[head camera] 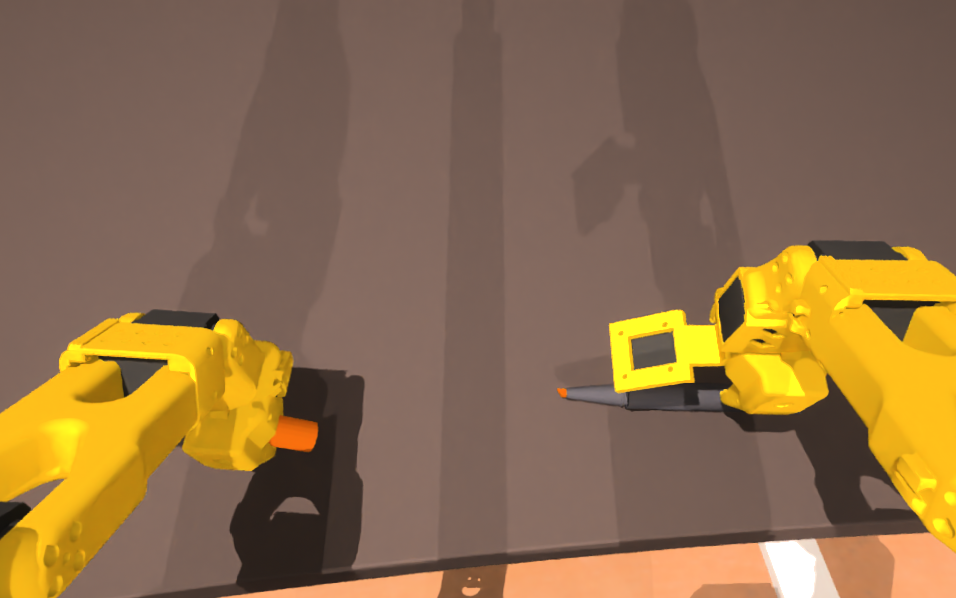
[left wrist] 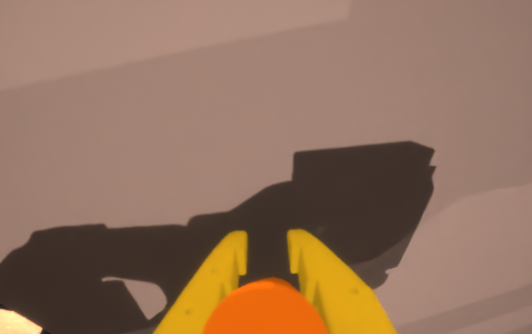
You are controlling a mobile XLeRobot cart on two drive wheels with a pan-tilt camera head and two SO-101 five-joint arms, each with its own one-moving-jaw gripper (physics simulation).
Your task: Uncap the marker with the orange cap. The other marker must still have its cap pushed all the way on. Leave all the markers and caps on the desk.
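Places are measured from the left arm's base along level axes (x back, y left, z down), in metres.
Where they show: left end effector, tool point: [head camera: 269, 446] [left wrist: 246, 247]; right end effector, tool point: [head camera: 727, 393].
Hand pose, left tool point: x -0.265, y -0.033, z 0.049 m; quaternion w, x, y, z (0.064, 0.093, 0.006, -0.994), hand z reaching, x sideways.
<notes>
Each offset is from my left tool point to the centre of the thing. "*": to the spot under its first point. Level surfaces: height alone.
A dark grey marker @(* dx -0.025, dy -0.220, dz -0.009 m) [head camera: 597, 395] with an exposed orange nib shows in the head camera, level and close to the desk; its other end goes out of sight at my right gripper. My right gripper is open, its fingertips hidden from above, so whether a jaw touches the marker is unclear. An orange cap @(dx -0.002, dy -0.006, dz -0.018 m) [head camera: 296, 433] [left wrist: 267, 310] is between the jaws of my left gripper [left wrist: 267, 250], which is shut on it above the desk. In the head camera the cap sticks out to the right of the left gripper. The other marker does not show in either view.
The brown desk @(dz +0.006 m) [head camera: 394, 246] [left wrist: 150, 140] carries broad shadows of both arms. Its front edge crosses the bottom of the head camera, with an orange floor @(dz +0.725 m) [head camera: 599, 574] beyond. The right arm's square camera mount @(* dx -0.010, dy -0.218, dz -0.094 m) [head camera: 618, 345] overhangs the marker. A wide gap separates the arms.
</notes>
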